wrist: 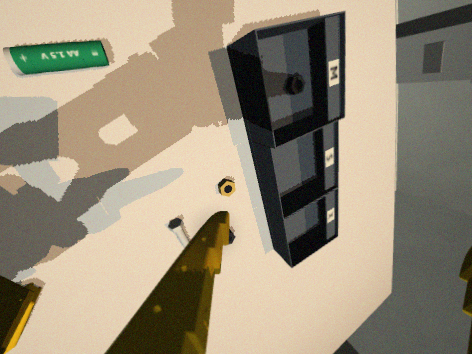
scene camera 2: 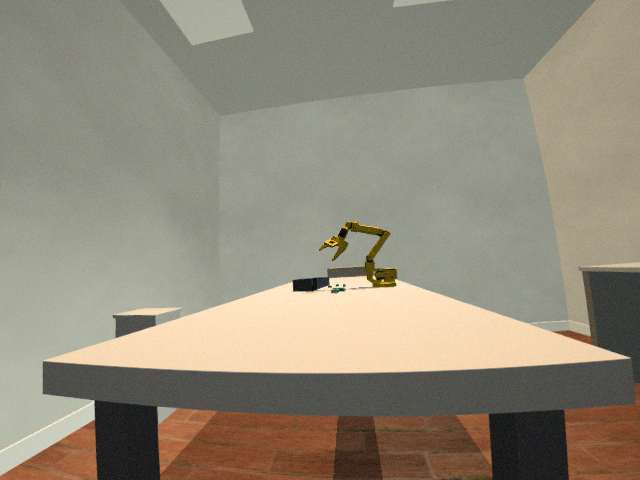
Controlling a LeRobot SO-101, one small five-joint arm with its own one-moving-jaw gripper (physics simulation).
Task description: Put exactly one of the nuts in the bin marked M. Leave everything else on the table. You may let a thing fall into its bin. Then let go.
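Frame: origin at the arm's base, x left, y down, z back, level; millimetres.
Seen in the pictures: hand at its tool point: (wrist: pixel 228 223) (scene camera 2: pixel 332 259); arm's base at its link origin: (scene camera 2: pixel 379 286).
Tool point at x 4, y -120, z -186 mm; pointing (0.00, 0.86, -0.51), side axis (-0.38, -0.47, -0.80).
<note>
Offsets run from my tool point to a thing's top centre. "pt": to the spot under its first point.
A dark nut @(dy +105, dx -5, dz -132 mm) (wrist: pixel 294 84) lies inside the bin marked M (wrist: pixel 248 75), on its floor. A gold-coloured nut @(dy +112, dx -60, dz -21 mm) (wrist: pixel 227 188) lies on the table left of the bins in the wrist view. A small dark thing @(dy +112, dx -116, dz +9 mm) (wrist: pixel 231 236) shows partly from behind the jaw tip; what it is I cannot tell. My gripper (scene camera 2: pixel 327 254) (wrist: pixel 342 240) is open and empty, raised above the table. In the wrist view one jaw shows at the lower middle, and a bit of the other at the right edge.
The bin marked S @(pt dy +104, dx -55, dz -62 mm) (wrist: pixel 261 165) and a third, smaller bin @(pt dy +93, dx -163, dz -40 mm) (wrist: pixel 282 245) adjoin the M bin. A bolt @(dy +107, dx -75, dz +44 mm) (wrist: pixel 176 226) lies partly behind the jaw. A green battery @(dy +106, dx +89, dz +25 mm) (scene camera 2: pixel 338 288) (wrist: pixel 60 57) lies at the upper left in the wrist view. The table edge runs right of the bins.
</note>
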